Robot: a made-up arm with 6 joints.
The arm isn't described. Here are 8 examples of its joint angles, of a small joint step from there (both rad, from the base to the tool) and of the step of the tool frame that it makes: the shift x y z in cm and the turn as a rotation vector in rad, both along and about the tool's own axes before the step.
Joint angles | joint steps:
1: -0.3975 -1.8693 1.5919 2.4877 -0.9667 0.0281 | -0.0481 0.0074 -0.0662 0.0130 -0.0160 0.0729
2: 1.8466 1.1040 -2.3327 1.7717 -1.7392 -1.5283 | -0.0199 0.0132 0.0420 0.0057 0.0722 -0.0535
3: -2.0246 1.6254 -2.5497 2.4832 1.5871 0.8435 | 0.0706 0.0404 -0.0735 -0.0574 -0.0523 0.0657
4: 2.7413 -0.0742 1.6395 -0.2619 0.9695 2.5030 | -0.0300 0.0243 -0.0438 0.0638 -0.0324 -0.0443
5: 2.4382 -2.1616 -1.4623 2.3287 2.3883 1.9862 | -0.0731 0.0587 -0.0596 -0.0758 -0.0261 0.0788
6: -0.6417 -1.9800 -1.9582 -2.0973 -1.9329 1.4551 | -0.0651 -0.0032 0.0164 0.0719 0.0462 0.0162
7: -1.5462 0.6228 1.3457 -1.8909 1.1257 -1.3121 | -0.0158 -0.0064 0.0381 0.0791 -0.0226 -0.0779
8: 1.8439 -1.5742 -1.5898 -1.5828 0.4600 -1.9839 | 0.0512 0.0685 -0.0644 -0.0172 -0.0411 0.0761
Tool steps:
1: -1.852 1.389 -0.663 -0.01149 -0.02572 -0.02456
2: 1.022 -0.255 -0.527 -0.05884 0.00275 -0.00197
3: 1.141 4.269 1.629 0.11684 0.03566 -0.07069
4: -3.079 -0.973 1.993 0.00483 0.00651 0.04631
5: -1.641 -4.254 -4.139 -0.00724 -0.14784 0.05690
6: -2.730 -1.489 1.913 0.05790 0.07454 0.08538
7: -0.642 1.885 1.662 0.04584 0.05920 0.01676
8: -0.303 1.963 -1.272 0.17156 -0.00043 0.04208
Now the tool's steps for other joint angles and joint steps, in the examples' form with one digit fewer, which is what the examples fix.
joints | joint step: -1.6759 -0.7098 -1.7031 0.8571 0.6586 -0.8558 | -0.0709 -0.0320 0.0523 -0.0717 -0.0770 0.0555
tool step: 1.11 2.52 -1.10 -0.0205 -0.0217 -0.1609
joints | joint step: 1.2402 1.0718 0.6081 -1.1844 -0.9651 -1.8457 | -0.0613 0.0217 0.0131 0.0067 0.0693 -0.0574
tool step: -0.21 1.82 -1.35 0.0013 0.0151 -0.0155
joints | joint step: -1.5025 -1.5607 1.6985 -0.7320 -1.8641 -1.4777 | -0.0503 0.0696 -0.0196 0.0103 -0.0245 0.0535
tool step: -2.99 1.34 1.64 0.0398 -0.0468 0.1099
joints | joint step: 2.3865 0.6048 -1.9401 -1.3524 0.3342 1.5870 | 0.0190 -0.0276 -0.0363 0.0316 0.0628 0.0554
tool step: -1.03 -1.84 -1.79 0.0654 -0.0809 0.0629
